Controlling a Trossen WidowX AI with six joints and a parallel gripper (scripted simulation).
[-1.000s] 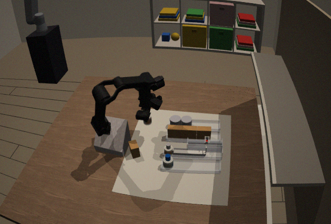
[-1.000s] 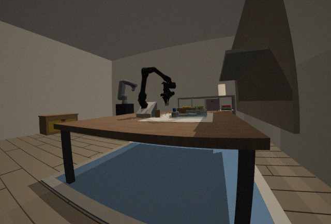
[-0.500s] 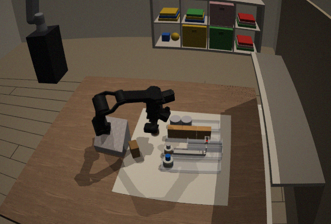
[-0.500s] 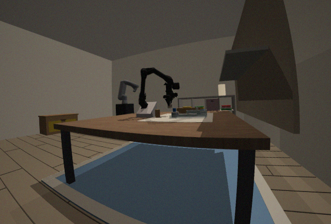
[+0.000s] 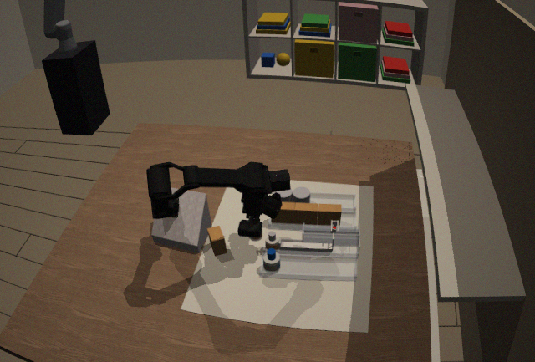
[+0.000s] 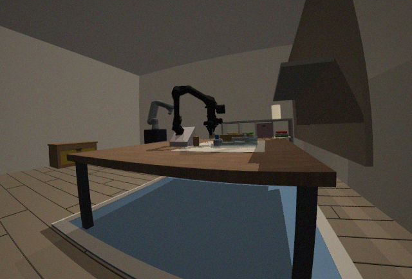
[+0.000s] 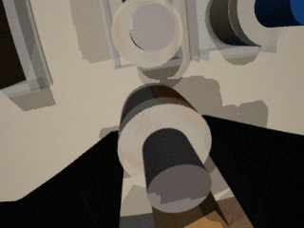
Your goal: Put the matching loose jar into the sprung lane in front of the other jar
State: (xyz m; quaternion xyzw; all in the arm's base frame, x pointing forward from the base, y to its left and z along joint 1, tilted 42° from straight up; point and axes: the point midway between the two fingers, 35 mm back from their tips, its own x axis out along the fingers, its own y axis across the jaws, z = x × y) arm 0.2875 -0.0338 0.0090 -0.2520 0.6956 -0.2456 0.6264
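The blue-lidded jar lies 60 mm ahead of my gripper tip, 80 mm to the right of it and 30 mm below it. From my gripper tip the other things lie so: orange box (120 mm behind, 20 mm to the right, 40 mm below); then clear sprung lane (200 mm ahead, 30 mm to the left, 60 mm below).
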